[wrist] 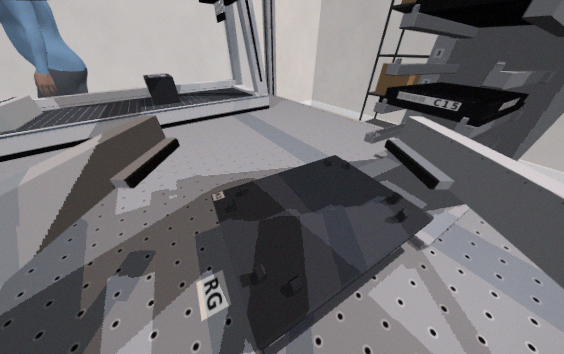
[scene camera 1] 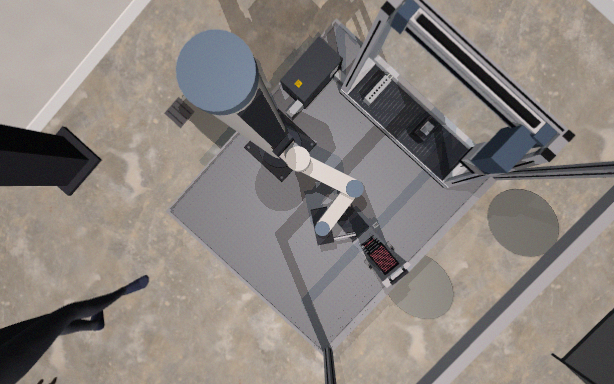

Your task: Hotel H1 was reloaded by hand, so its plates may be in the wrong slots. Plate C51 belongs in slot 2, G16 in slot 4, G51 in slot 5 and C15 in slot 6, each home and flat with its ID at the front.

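Places are measured from the arm's base along level axes (x left, y back, z up), in metres.
Pixels of known places: gripper, fingertip midpoint: [wrist: 282, 130] [scene camera 1: 352, 218].
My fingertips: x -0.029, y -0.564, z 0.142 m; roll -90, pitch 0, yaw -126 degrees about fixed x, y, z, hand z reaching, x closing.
Note:
For each thing: its top centre in the pictures, then the offset to it from my fingertips. "pt": a spot on its surface instead. Level surfaces: height alone.
- Hotel H1 at a spot on its surface: [wrist: 462, 57] pt dz +0.042, dx -0.016, dy -0.264 m
- Plate C15 at its top centre: [wrist: 457, 90] dz +0.013, dx -0.040, dy -0.196 m
- dark plate at a spot on its surface: [wrist: 480, 11] pt dz +0.071, dx -0.033, dy -0.168 m
- plate with red wells, top centre: [scene camera 1: 383, 259] dz +0.155, dx -0.040, dy -0.196 m
- deck at its surface level: dz -0.128 m
- dark box at a spot on its surface: [scene camera 1: 312, 70] pt dz -0.014, dx +0.428, dy +0.675 m
Hotel H1 [wrist: 462, 57] rises at the right in the wrist view. Plate C15 [wrist: 430, 99] sits low in it, its ID label facing the camera; its exact slot number is unclear. Part of another dark plate [wrist: 480, 11] shows higher up, its ID hidden. In the scene view, a plate with red wells [scene camera 1: 383, 257] lies on top of the stack; the slots beneath are hidden. My gripper [wrist: 282, 130] is open and empty, with its fingers wide apart above a dark, low platform [wrist: 320, 220] marked RG. It is beside the hotel, apart from the plates.
A framed enclosure [scene camera 1: 400, 146] with a ribbed dark floor stands at the upper right of the deck [scene camera 1: 225, 200]. A dark box [scene camera 1: 312, 70] stands near the arm's base. A person [wrist: 47, 50] is behind the enclosure in the wrist view.

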